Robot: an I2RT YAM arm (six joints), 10 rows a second.
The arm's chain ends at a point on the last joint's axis. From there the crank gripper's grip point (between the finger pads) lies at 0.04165 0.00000 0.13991 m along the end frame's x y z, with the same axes.
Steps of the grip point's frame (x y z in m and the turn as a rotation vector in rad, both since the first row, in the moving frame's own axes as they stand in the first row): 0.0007, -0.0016, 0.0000, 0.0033, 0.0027, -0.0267; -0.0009, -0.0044, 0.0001, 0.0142, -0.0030, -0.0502; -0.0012, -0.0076, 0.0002, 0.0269, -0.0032, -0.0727; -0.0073, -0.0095, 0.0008, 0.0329, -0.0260, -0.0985; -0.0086, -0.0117, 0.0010, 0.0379, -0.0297, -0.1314; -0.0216, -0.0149, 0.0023, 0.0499, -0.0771, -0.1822
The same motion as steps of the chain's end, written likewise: 0.0003, 0.0000, 0.0001, 0.0033, 0.0027, -0.0267; -0.0004, -0.0003, 0.0000, 0.0142, -0.0030, -0.0502; -0.0005, -0.0008, 0.0002, 0.0269, -0.0032, -0.0727; -0.0032, -0.0010, -0.0001, 0.0329, -0.0260, -0.0985; -0.0037, -0.0012, 0.0000, 0.0379, -0.0297, -0.1314; -0.0094, -0.0013, -0.0001, 0.0499, -0.0771, -0.1822
